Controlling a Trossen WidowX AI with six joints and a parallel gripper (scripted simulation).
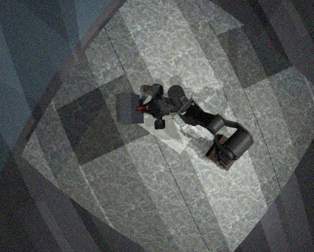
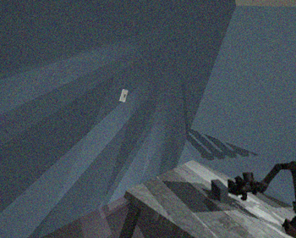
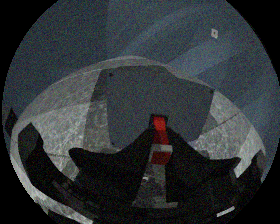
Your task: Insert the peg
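My gripper tip is now 10 mm to the left of the red peg, 10 mm below it and 10 mm past it. Also, from my gripper tip: grey sloped panel (30 mm ahead, 20 mm to the left, 20 mm below).
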